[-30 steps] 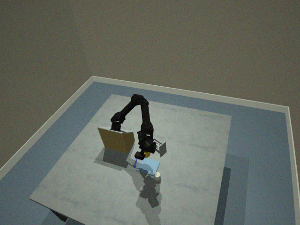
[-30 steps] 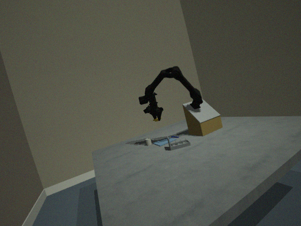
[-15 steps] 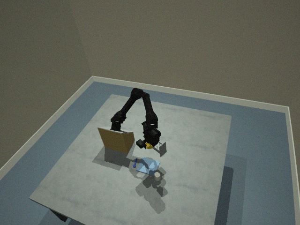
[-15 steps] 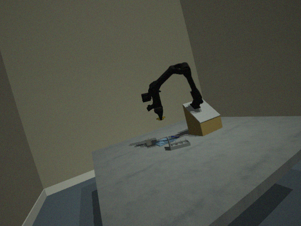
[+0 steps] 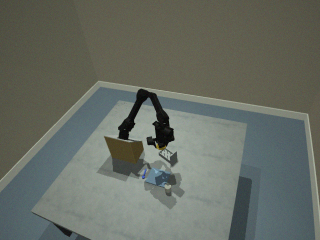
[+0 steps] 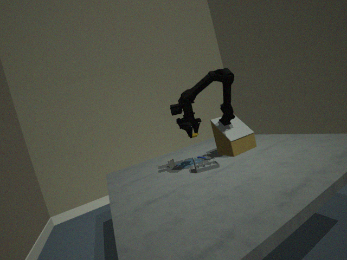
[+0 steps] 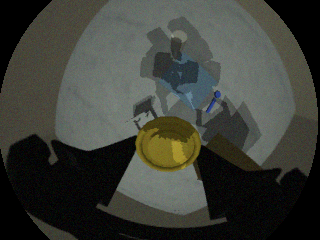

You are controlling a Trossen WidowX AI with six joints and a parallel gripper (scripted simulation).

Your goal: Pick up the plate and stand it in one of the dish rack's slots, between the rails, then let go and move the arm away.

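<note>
Right now my gripper tip is 10 mm short of the grey dish rack, 80 mm to the right of it and 170 mm above it. From my gripper tip the other things lie so: light blue mat (10 mm ahead, 130 mm to the right, 190 mm below); then yellow plate (10 mm above); then blue utensil (100 mm behind, 140 mm to the right, 190 mm below).
</note>
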